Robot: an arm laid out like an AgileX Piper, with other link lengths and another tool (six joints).
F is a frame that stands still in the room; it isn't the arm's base.
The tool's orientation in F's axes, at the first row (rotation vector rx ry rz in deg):
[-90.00, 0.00, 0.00]
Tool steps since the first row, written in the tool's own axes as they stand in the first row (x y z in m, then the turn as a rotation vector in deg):
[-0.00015, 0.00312, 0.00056, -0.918, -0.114, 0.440]
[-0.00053, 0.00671, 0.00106, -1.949, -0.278, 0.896]
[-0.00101, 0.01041, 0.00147, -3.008, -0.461, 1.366]
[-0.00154, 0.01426, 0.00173, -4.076, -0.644, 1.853]
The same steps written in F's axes. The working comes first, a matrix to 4 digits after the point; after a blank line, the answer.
The tool's axes in the first row as the columns of a matrix, in F's axes (used below as rounded here):
[1.0000, 0.0000, 0.0000]
[0.0000, 0.0000, 1.0000]
[0.0000, -1.0000, 0.0000]

[-0.00015, 0.00056, -0.00312, -0.918, 0.440, 0.114]
[-0.00053, 0.00106, -0.00671, -1.949, 0.896, 0.278]
[-0.00101, 0.00147, -0.01041, -3.008, 1.366, 0.461]
[-0.00154, 0.00173, -0.01426, -4.076, 1.853, 0.644]

